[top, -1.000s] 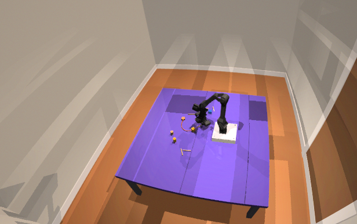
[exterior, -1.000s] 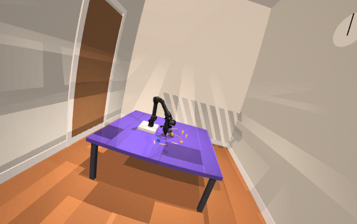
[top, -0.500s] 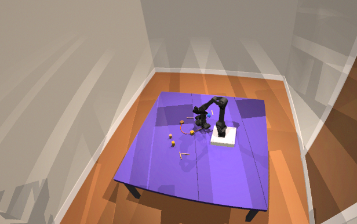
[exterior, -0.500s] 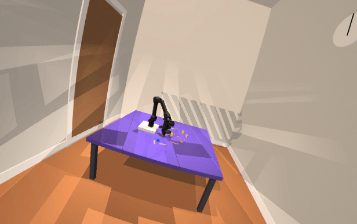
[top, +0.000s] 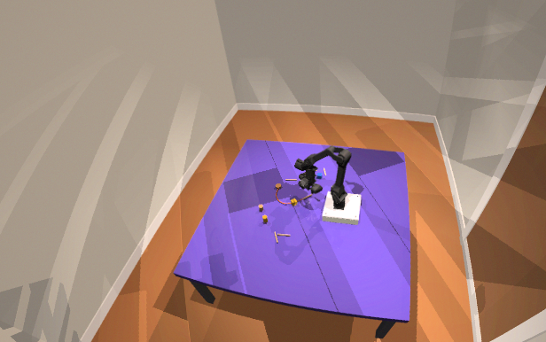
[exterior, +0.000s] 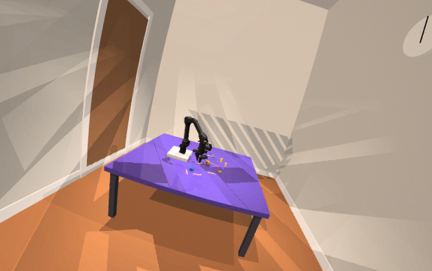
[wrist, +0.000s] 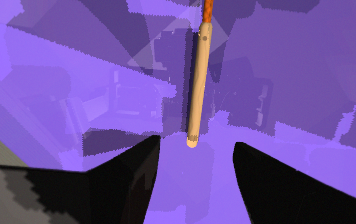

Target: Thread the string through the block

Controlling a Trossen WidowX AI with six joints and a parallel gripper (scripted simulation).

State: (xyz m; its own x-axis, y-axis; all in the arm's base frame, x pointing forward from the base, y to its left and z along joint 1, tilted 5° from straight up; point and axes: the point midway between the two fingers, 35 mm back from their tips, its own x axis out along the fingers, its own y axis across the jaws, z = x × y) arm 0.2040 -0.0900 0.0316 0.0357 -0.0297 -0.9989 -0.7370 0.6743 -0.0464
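The thin wooden stick lies 3 cm to the left of my gripper tip, 3 cm below it and 3 cm ahead of it. The rest, counted from my gripper tip: blue cube: 18 cm to the right, 2 cm below, 2 cm behind; then round button: 23 cm ahead, 4 cm to the right, 3 cm below; then yellow wooden block: 9 cm to the left, 9 cm ahead, 2 cm below.
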